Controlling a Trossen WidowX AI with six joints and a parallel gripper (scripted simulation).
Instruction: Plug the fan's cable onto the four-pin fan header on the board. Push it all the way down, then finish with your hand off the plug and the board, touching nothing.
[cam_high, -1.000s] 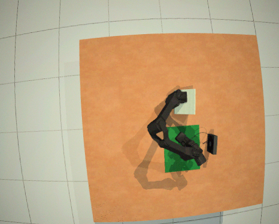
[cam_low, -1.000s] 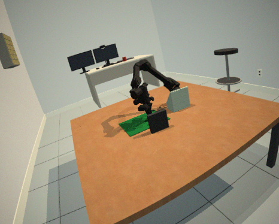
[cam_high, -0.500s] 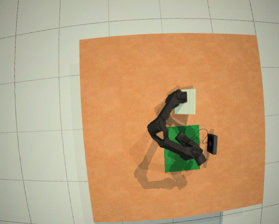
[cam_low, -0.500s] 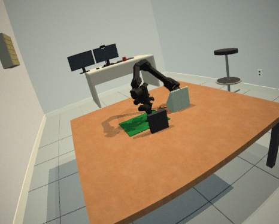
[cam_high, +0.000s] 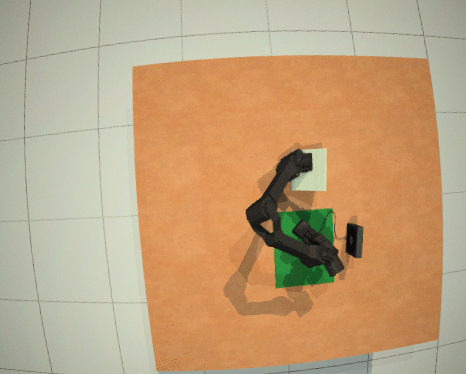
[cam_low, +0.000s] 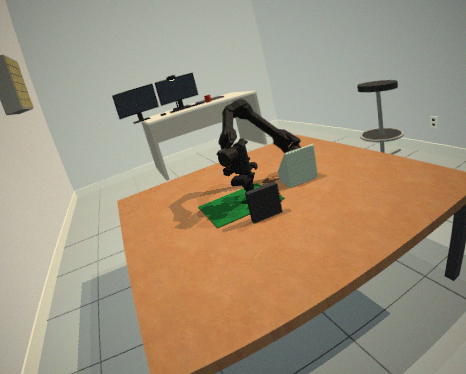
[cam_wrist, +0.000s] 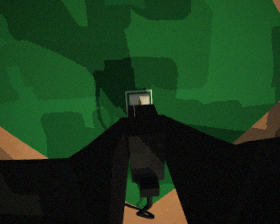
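Right now my gripper tip is 40 mm above the pale fan header and 10 mm past it. From my gripper tip the other things lie so: green board: 50 mm below, 50 mm ahead, 20 mm to the right; then dark fan plug: 10 mm to the left, 10 mm behind, 10 mm above; then black fan: 160 mm to the left, 20 mm ahead, 20 mm above.
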